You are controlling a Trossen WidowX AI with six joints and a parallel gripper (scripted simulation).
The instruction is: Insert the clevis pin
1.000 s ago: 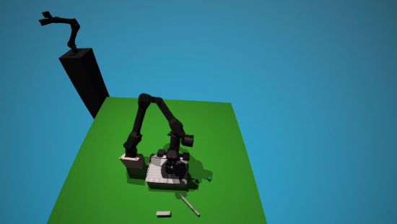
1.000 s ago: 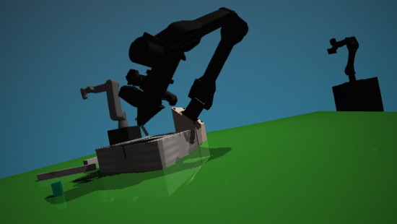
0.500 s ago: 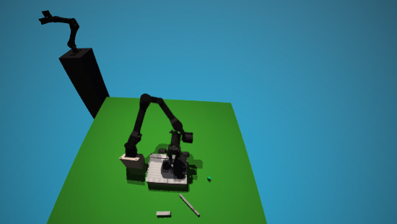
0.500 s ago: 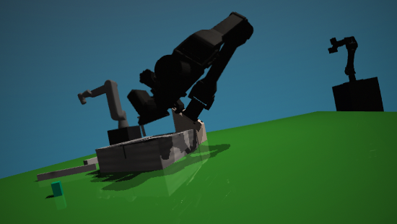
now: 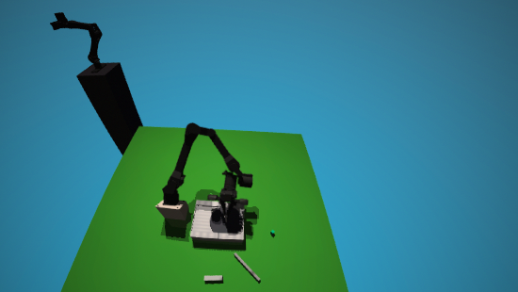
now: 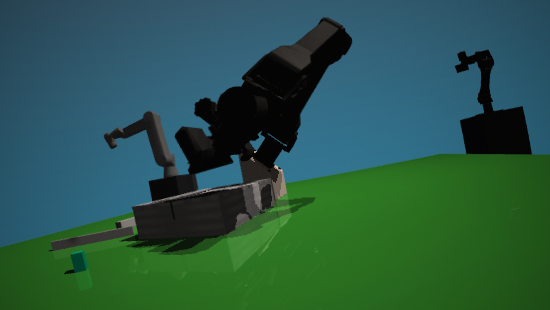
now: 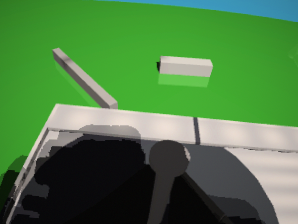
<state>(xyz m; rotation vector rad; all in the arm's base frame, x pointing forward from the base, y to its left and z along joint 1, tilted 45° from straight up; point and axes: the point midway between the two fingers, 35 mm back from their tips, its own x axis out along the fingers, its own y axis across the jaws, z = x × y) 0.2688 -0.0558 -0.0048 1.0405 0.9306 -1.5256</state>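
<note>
The round disc is 50 mm below my gripper tip. Also, from my gripper tip: long grey bar 210 mm to the right, 90 mm below, 90 mm ahead; rimmed steel tray 60 mm below, 40 mm behind, 10 mm to the left; steel clevis pin 10 mm below.
</note>
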